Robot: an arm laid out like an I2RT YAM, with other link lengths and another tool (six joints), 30 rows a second.
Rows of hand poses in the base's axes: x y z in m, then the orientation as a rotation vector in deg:
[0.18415 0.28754 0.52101 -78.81 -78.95 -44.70]
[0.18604 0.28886 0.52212 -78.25 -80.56 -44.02]
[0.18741 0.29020 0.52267 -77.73 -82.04 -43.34]
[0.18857 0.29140 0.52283 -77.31 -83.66 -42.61]
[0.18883 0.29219 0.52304 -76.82 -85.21 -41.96]
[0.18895 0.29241 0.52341 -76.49 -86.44 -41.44]
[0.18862 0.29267 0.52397 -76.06 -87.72 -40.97]
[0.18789 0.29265 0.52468 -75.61 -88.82 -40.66]
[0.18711 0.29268 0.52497 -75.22 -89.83 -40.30]
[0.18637 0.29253 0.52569 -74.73 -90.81 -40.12]
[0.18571 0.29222 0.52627 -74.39 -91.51 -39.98]
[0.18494 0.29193 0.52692 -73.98 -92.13 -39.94]
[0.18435 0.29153 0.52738 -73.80 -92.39 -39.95]
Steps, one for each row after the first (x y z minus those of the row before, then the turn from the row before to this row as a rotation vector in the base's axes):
[0.00189 0.00132 0.00111 -0.69 -0.67 1.20]
[0.00137 0.00134 0.00055 -0.66 -0.59 1.12]
[0.00116 0.00120 0.00016 -0.82 -0.66 1.12]
[0.00026 0.00079 0.00021 -0.72 -0.67 1.10]
[0.00012 0.00022 0.00037 -0.61 -0.54 0.83]
[-0.00033 0.00026 0.00056 -0.56 -0.60 0.88]
[-0.00073 -0.00002 0.00071 -0.40 -0.58 0.76]
[-0.00078 0.00003 0.00029 -0.42 -0.49 0.71]
[-0.00074 -0.00015 0.00072 -0.27 -0.57 0.68]
[-0.00066 -0.00031 0.00058 -0.21 -0.40 0.48]
[-0.00077 -0.00029 0.00065 -0.08 -0.40 0.46]
[-0.00059 -0.00040 0.00046 -0.02 -0.18 0.19]

